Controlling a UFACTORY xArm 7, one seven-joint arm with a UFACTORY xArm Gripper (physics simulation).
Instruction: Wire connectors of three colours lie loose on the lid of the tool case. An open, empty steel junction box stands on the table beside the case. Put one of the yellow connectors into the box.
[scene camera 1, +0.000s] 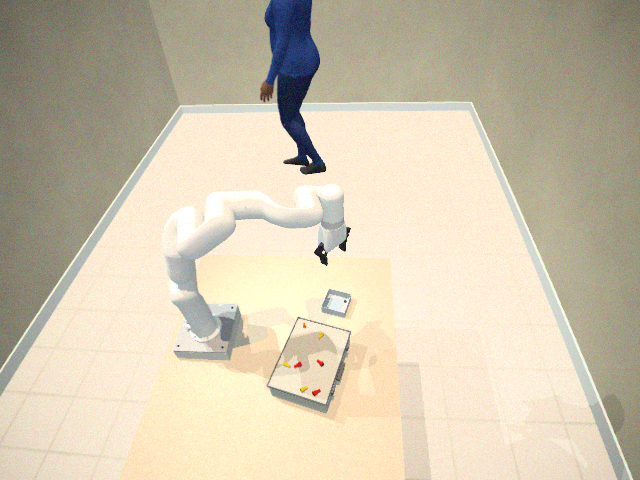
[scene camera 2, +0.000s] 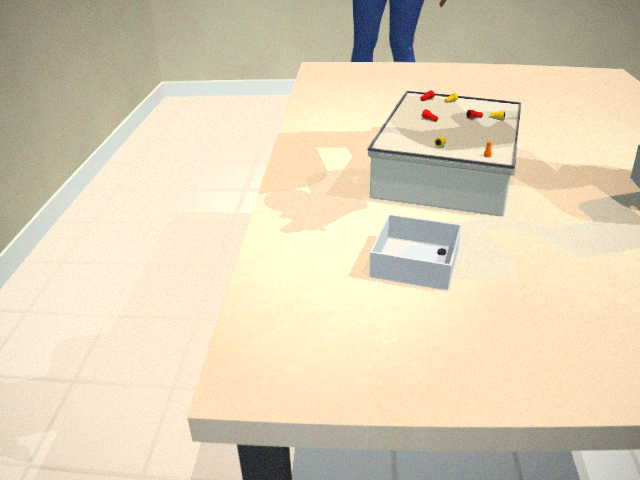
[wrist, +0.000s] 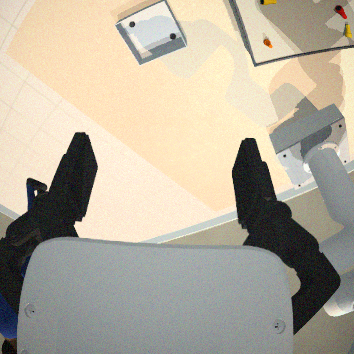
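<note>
My gripper is open and empty, high above the table, beyond the box in scene camera 1. The steel junction box stands open and empty of connectors beside the tool case. Three yellow connectors lie on the lid: one near the box end, one beside a red connector, and one near the far end from the box.
Three red connectors and an orange connector also lie on the lid. The arm's base stands beside the case. A person in blue stands on the floor away from the table.
</note>
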